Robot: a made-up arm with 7 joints. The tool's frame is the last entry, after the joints.
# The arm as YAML. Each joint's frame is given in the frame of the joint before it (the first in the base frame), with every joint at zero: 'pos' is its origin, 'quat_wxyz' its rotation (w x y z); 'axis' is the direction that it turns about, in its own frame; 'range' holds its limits. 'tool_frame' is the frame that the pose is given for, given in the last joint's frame.
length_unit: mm
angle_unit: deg
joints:
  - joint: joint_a
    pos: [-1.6, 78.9, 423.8]
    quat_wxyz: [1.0, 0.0, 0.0, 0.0]
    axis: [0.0, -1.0, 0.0]
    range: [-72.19, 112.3]
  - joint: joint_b
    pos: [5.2, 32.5, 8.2]
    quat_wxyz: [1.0, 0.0, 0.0, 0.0]
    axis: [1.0, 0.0, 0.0]
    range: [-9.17, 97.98]
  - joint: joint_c
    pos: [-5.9, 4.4, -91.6]
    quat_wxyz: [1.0, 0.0, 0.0, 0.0]
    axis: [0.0, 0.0, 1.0]
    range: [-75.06, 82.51]
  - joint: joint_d
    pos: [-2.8, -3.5, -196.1]
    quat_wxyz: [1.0, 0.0, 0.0, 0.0]
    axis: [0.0, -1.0, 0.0]
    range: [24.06, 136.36]
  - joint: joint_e
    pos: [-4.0, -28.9, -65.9]
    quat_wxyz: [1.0, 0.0, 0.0, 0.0]
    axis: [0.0, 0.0, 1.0]
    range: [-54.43, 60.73]
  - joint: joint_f
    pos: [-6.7, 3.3, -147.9]
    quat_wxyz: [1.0, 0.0, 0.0, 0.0]
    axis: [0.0, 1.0, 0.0]
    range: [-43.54, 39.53]
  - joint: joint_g
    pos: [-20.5, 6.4, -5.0]
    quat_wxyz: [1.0, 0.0, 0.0, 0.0]
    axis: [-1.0, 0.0, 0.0]
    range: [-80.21, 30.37]
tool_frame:
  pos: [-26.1, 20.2, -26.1]
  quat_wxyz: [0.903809, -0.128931, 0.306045, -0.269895]
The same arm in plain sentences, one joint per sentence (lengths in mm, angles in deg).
The arm has seven revolute joints in a row. What follows holds with every joint at zero, and every direction is one of the base frame's. The first joint is mounted 1.6 mm along -x and 78.9 mm along +y and 423.8 mm along +z from the base frame's origin and turns about -y, from -72.19 to 112.30 deg. The second joint is mounted 5.2 mm along +x and 32.5 mm along +y and 8.2 mm along +z from the first joint and turns about +x, from -9.17 to 97.98 deg. The third joint is mounted 5.9 mm along -x and 4.4 mm along +y and 91.6 mm along -z from the second joint and turns about +z, from -75.06 to 82.51 deg. The fourth joint is mounted 2.8 mm along -x and 3.5 mm along -y and 196.1 mm along -z from the third joint and turns about -y, from 24.06 to 136.36 deg. The fifth joint is mounted 4.0 mm along -x and 28.9 mm along -y and 65.9 mm along -z from the fourth joint and turns about +z, from -54.43 to 60.73 deg. The sixth joint is mounted 6.7 mm along -x and 3.3 mm along +y and 147.9 mm along -z from the fifth joint and turns about +y, from -43.54 to 39.53 deg. The seventh joint is mounted 20.5 mm along -x and 6.4 mm along +y and 5.0 mm along -z from the sixth joint and turns about -x, from -80.21 to 30.37 deg. The tool frame, which is the frame that the pose is given for, is mounted 26.1 mm along -x and 20.2 mm along +y and 26.1 mm along -z from the seventh joint; its axes are the base frame's turned by roll -27.07, pitch 28.92 and yaw -40.36 deg (as in URDF: about the fixed x, then y, then z).
